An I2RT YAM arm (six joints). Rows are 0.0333 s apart.
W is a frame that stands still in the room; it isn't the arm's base.
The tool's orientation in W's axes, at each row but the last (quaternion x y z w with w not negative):
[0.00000 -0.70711 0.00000 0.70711]
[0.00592 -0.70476 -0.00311 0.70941]
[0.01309 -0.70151 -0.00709 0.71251]
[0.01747 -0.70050 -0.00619 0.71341]
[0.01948 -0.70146 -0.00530 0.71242]
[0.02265 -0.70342 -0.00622 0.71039]
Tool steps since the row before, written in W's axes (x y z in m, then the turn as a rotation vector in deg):
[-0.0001 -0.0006 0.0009 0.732 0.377 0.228]
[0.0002 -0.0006 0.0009 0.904 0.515 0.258]
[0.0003 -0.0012 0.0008 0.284 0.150 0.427]
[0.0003 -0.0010 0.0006 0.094 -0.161 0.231]
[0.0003 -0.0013 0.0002 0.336 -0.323 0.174]
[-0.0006 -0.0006 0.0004 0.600 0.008 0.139]
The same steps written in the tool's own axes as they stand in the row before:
[0.0009 -0.0006 0.0001 0.228 0.377 -0.732]
[0.0009 -0.0006 -0.0002 0.257 0.515 -0.904]
[0.0008 -0.0012 -0.0003 0.427 0.160 -0.279]
[0.0006 -0.0010 -0.0003 0.238 -0.155 -0.087]
[0.0002 -0.0013 -0.0003 0.190 -0.323 -0.327]
[0.0004 -0.0006 0.0006 0.145 0.000 -0.599]

